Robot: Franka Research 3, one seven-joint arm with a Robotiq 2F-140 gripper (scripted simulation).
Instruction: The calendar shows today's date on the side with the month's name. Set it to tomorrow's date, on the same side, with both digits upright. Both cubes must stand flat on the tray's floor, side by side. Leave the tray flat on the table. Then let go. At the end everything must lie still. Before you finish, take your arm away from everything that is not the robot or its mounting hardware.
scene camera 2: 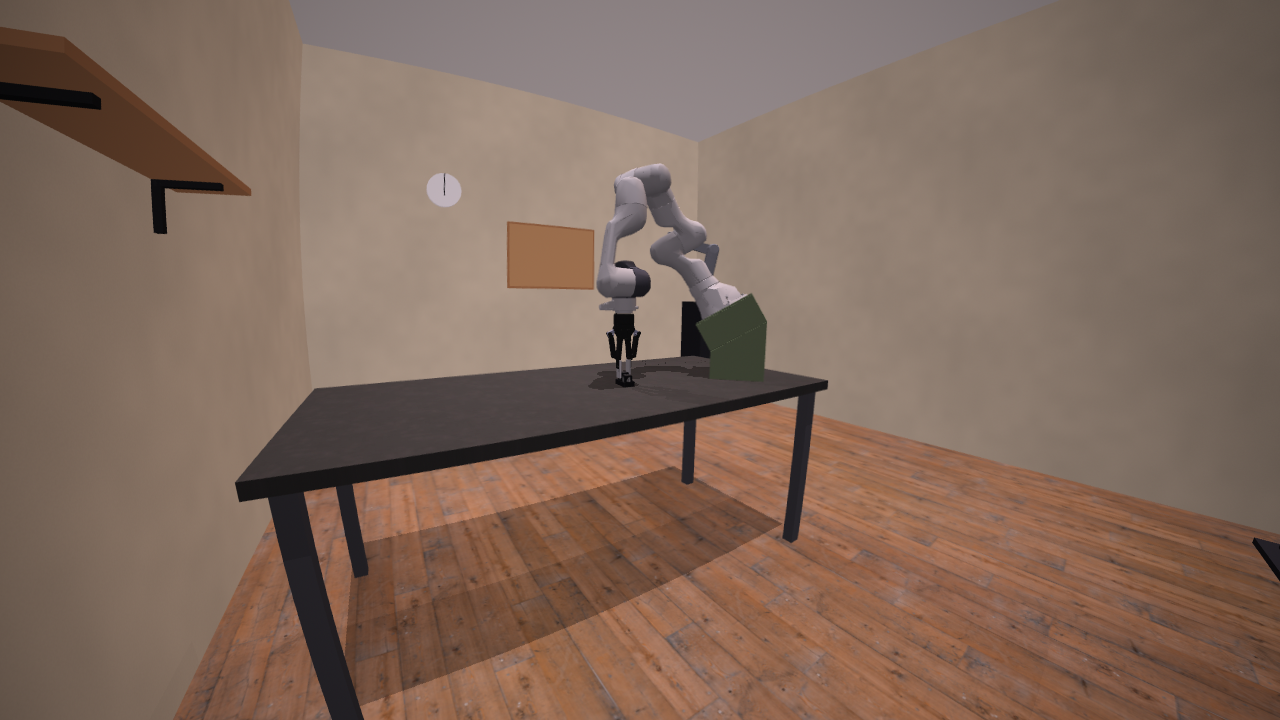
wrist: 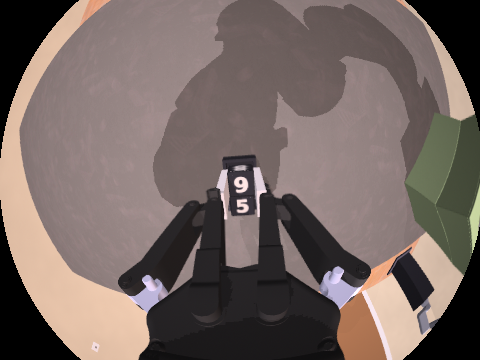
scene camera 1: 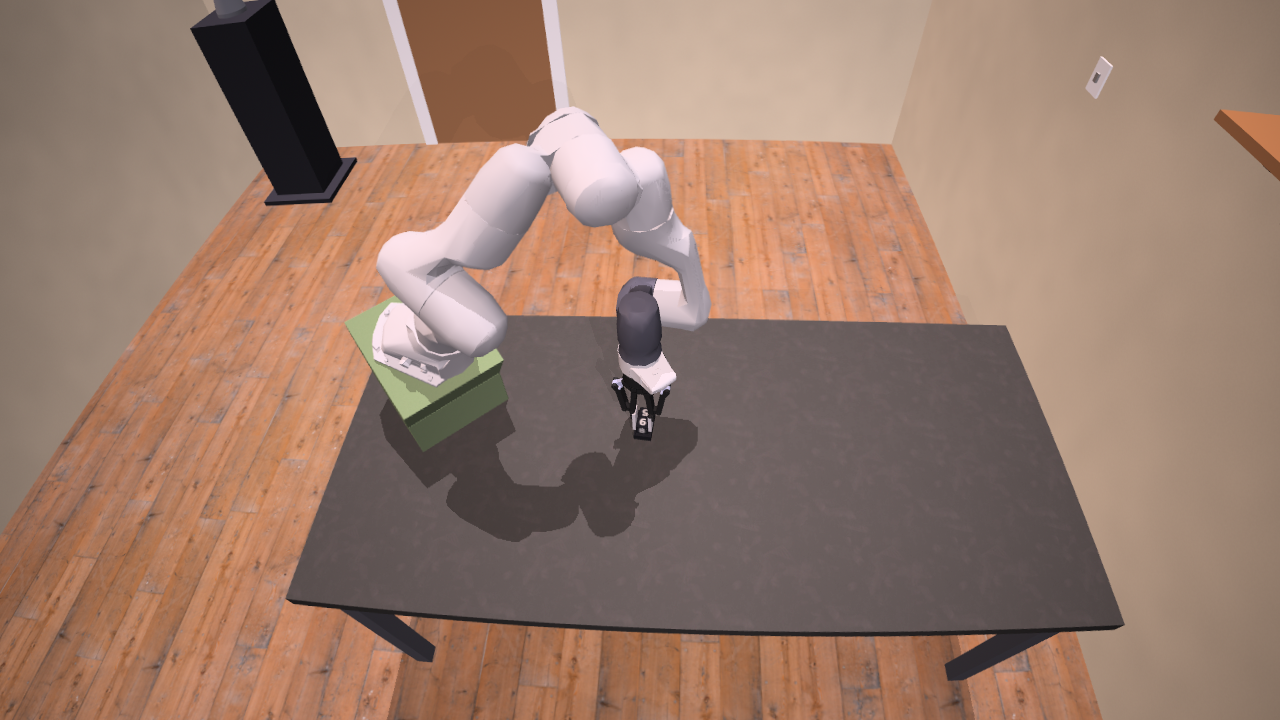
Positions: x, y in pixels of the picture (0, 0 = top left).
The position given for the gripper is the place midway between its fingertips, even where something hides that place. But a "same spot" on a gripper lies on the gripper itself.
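Labels:
Scene camera 2 shows the gripper (623, 377), and the wrist view and scene camera 1 show the gripper as well. On the gripper (wrist: 344, 274) and (scene camera 1: 617, 387) are the same spot.

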